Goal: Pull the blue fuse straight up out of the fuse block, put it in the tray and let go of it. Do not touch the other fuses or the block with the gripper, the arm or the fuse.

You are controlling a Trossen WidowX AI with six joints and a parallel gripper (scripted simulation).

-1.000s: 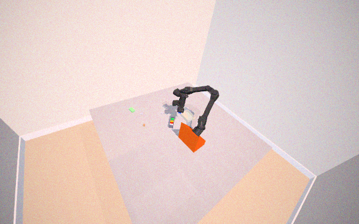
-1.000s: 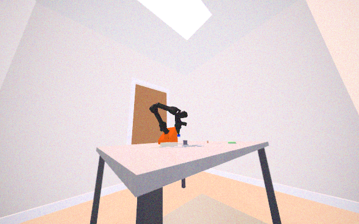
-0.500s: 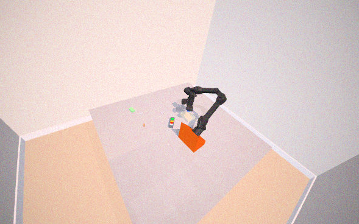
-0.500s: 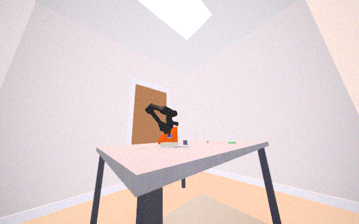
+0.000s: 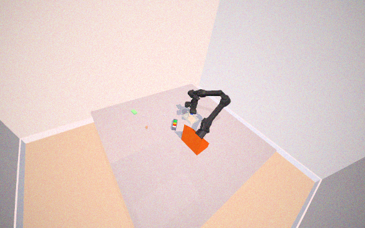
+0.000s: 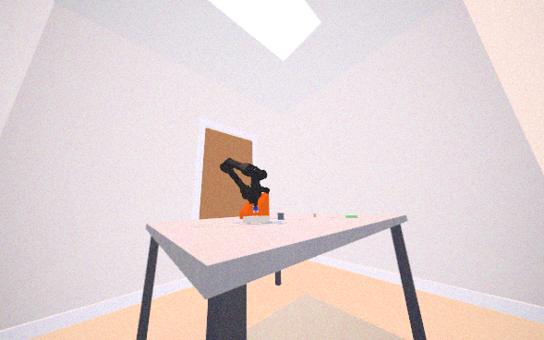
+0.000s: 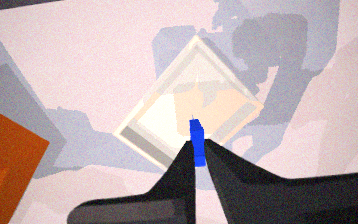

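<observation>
Right now my gripper tip is 10 mm above the blue fuse. The rest, counted from my gripper tip: pale tray: 80 mm below; then green fuse: 170 mm to the left, 60 mm below, 50 mm ahead; then yellow fuse: 200 mm to the left, 60 mm below, 30 mm ahead.
</observation>
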